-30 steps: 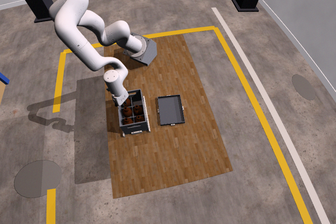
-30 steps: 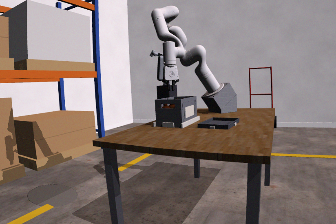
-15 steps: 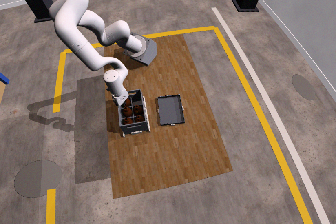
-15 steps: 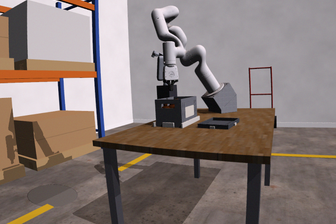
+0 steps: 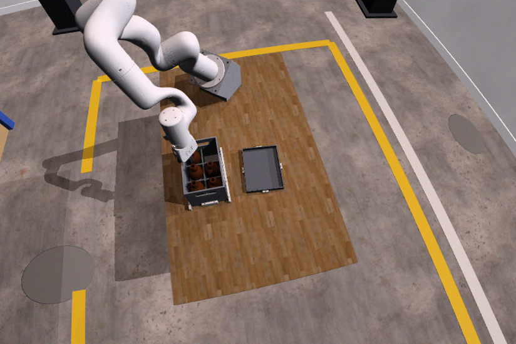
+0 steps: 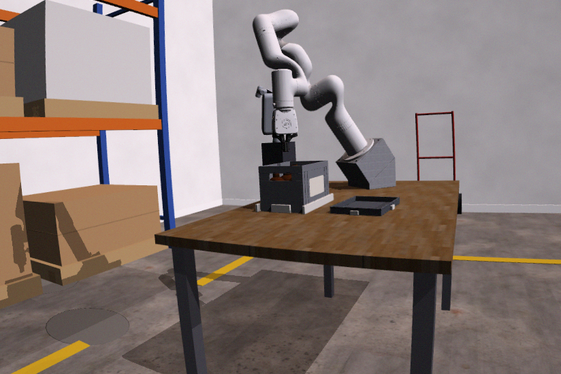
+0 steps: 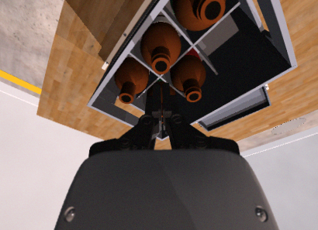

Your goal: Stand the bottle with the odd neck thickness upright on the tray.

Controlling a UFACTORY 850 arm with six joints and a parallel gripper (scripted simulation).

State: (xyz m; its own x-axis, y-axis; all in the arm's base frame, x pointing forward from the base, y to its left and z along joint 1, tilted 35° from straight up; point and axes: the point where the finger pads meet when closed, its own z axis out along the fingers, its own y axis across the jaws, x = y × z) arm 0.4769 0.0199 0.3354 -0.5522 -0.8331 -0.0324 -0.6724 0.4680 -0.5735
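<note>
Right now my hand is 4 cm to the right of the grey divided crate and 16 cm above it. From my hand the other things lie so: bottle (9 cm ahead, 16 cm below); then grey tray (3 cm behind, 33 cm to the left, 23 cm below).
</note>
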